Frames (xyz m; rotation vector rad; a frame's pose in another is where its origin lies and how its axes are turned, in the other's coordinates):
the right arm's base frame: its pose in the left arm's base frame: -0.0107 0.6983 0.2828 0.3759 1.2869 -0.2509
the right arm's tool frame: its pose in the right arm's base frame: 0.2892 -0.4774 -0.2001 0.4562 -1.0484 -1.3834
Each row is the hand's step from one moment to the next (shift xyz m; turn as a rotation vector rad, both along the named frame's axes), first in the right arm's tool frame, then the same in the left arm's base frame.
Working: the right arm's tool frame: its pose in the left arm's base frame: -0.2952 0.3518 -0.1053 -0.3376 0.2226 -1.6747

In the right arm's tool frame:
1: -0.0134 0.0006 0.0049 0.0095 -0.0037 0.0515
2: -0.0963 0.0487 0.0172 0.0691 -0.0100 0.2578
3: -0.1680 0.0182 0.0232 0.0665 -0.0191 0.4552
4: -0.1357 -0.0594 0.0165 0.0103 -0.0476 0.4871
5: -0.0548 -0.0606 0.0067 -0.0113 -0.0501 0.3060
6: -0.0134 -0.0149 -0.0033 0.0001 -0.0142 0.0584
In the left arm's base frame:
1: 0.0037 0.0134 0.0032 0.0134 -0.0064 0.0504
2: 0.0617 0.0897 -0.0092 0.0727 -0.0544 0.2512
3: 0.0430 0.1651 0.0002 0.1331 -0.0410 0.4389
4: -0.0351 0.1430 0.0231 0.1236 0.0200 0.4732
5: -0.0483 0.0626 0.0218 0.0607 0.0328 0.3025
6: -0.0136 0.0151 0.0007 0.0070 0.0046 0.0595

